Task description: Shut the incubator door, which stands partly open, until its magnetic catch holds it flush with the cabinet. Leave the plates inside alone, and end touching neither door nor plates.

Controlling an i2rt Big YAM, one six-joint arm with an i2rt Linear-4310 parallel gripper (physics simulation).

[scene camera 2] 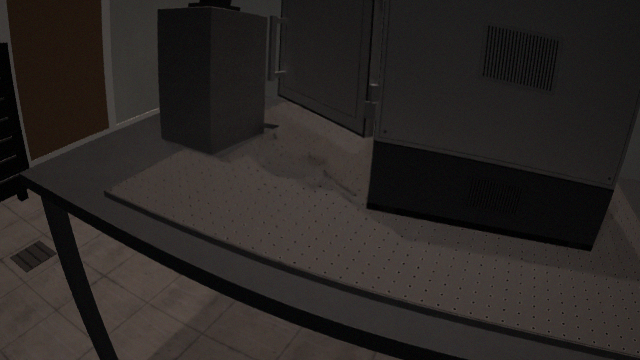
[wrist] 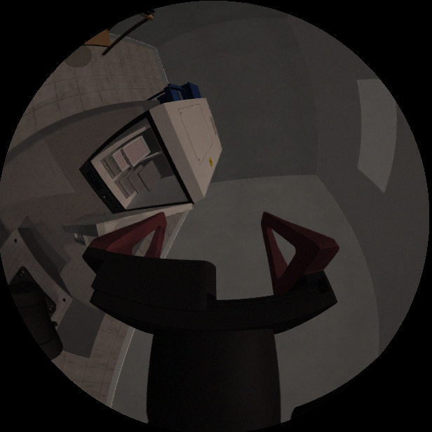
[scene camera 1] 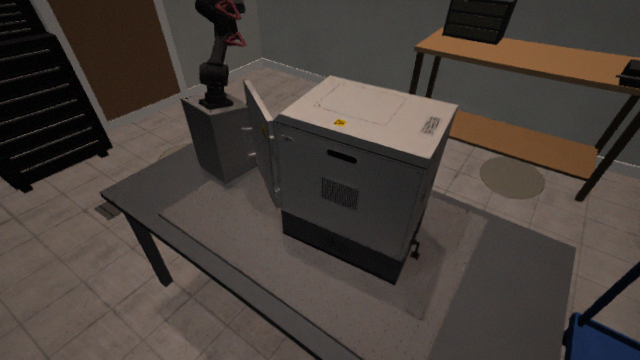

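Seen in the pictures: gripper, between the fingertips: (scene camera 1: 242,32); arm's base, origin of its link: (scene camera 2: 213,10) (scene camera 1: 216,104).
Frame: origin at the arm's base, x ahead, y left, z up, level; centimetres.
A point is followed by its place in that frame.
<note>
The incubator (scene camera 1: 370,102) @(z 20.7, x 68.8, y 16.9 cm) (scene camera 2: 435,75) @(z -7.5, x 61.2, y -6.3 cm) (wrist: 190,135) is a pale cabinet on a dark base. Its door (scene camera 1: 259,135) @(z 3.4, x 37.1, y -4.4 cm) (scene camera 2: 325,60) @(z -9.0, x 38.7, y -5.1 cm) (wrist: 140,216) stands wide open, swung out from the hinge toward the arm's pedestal. The door handle (scene camera 2: 273,47) @(z -8.1, x 23.3, y -2.5 cm) is a vertical bar at the door's free edge. In the wrist view, several plates (wrist: 136,151) sit inside the open cabinet. My gripper (scene camera 1: 240,29) @(z 34.4, x 25.2, y 2.0 cm) (wrist: 213,217) is open and empty, high above the pedestal, with its red fingers apart. It is clear of the door and plates and does not show in scene camera 2.
The pedestal (scene camera 1: 215,145) @(z -13.8, x 7.6, y -8.2 cm) (scene camera 2: 210,75) @(z -15.4, x 8.8, y -8.2 cm) carries the arm close beside the door's handle side. The incubator stands on a perforated board (scene camera 1: 230,235) @(z -34.3, x 38.3, y -24.6 cm) (scene camera 2: 250,215) @(z -34.3, x 37.6, y -24.6 cm) on a grey table (scene camera 1: 515,260) @(z -35.6, x 122.3, y 46.3 cm) (scene camera 2: 90,165) @(z -35.6, x -12.4, y -34.1 cm). A blue cart (scene camera 1: 605,340) (wrist: 175,94) and a wooden workbench (scene camera 1: 520,57) stand beyond the table.
</note>
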